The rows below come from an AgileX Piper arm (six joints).
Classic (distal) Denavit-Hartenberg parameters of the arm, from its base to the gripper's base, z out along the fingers. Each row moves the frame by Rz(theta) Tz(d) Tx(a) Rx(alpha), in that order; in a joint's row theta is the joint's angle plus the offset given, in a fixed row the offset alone. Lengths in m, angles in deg.
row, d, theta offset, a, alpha
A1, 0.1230, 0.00, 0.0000, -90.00
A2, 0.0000, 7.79, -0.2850, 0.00
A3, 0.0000, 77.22, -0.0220, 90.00
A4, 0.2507, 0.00, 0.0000, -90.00
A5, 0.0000, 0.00, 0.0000, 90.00
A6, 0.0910, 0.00, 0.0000, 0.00
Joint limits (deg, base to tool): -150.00..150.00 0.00..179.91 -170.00..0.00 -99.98..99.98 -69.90..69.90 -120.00..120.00
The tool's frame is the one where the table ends.
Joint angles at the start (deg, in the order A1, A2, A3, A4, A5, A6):
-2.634, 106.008, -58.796, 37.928, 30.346, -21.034
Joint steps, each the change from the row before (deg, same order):
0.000, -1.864, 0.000, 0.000, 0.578, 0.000
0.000, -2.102, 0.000, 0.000, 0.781, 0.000
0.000, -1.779, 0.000, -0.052, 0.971, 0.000
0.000, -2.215, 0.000, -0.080, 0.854, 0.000
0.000, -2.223, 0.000, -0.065, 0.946, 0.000
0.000, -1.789, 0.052, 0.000, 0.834, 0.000
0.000, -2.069, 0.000, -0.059, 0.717, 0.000
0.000, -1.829, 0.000, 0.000, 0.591, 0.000
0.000, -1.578, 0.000, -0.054, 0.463, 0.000
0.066, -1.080, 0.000, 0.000, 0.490, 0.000
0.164, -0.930, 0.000, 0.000, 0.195, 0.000
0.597, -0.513, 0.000, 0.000, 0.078, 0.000
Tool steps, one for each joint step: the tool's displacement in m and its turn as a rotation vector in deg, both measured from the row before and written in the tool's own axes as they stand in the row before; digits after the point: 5 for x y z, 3 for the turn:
-0.00169, 0.00437, -0.01033, -0.600, -1.187, -0.584
-0.00158, 0.00503, -0.01163, -0.715, -1.215, -0.672
-0.00076, 0.00443, -0.00981, -0.682, -0.726, -0.626
-0.00122, 0.00534, -0.01219, -0.700, -1.229, -0.809
-0.00092, 0.00546, -0.01220, -0.728, -1.149, -0.815
-0.00029, 0.00442, -0.00966, -0.620, -0.817, -0.608
-0.00078, 0.00507, -0.01128, -0.597, -1.215, -0.786
-0.00067, 0.00454, -0.00995, -0.533, -1.123, -0.662
-0.00057, 0.00387, -0.00856, -0.407, -0.999, -0.621
-0.00003, 0.00312, -0.00573, -0.391, -0.503, -0.450
-0.00018, 0.00310, -0.00474, -0.309, -0.601, -0.471
0.00057, 0.00421, -0.00177, -0.425, -0.155, -0.641

